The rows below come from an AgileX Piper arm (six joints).
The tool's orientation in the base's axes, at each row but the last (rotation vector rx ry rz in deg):
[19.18, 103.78, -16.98]
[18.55, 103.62, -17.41]
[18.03, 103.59, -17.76]
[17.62, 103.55, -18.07]
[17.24, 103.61, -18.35]
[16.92, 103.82, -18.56]
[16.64, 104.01, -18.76]
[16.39, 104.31, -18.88]
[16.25, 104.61, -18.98]
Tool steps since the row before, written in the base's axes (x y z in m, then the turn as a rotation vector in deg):
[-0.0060, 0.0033, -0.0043, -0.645, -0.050, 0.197]
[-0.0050, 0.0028, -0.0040, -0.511, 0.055, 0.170]
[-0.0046, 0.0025, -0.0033, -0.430, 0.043, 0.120]
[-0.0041, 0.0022, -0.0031, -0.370, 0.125, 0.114]
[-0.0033, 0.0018, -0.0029, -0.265, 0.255, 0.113]
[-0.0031, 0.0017, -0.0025, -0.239, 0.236, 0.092]
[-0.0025, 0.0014, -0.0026, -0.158, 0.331, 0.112]
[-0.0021, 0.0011, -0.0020, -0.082, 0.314, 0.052]
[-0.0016, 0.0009, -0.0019, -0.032, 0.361, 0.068]
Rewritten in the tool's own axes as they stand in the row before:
[0.0059, 0.0009, -0.0055, -0.033, -0.295, -0.608]
[0.0053, 0.0009, -0.0045, -0.034, -0.146, -0.520]
[0.0045, 0.0008, -0.0042, -0.007, -0.125, -0.431]
[0.0041, 0.0007, -0.0037, -0.012, -0.027, -0.406]
[0.0037, 0.0006, -0.0029, -0.033, 0.133, -0.360]
[0.0033, 0.0006, -0.0028, -0.020, 0.126, -0.324]
[0.0032, 0.0006, -0.0021, -0.058, 0.242, -0.292]
[0.0025, 0.0004, -0.0018, -0.021, 0.258, -0.202]
[0.0023, 0.0004, -0.0013, -0.048, 0.319, -0.179]

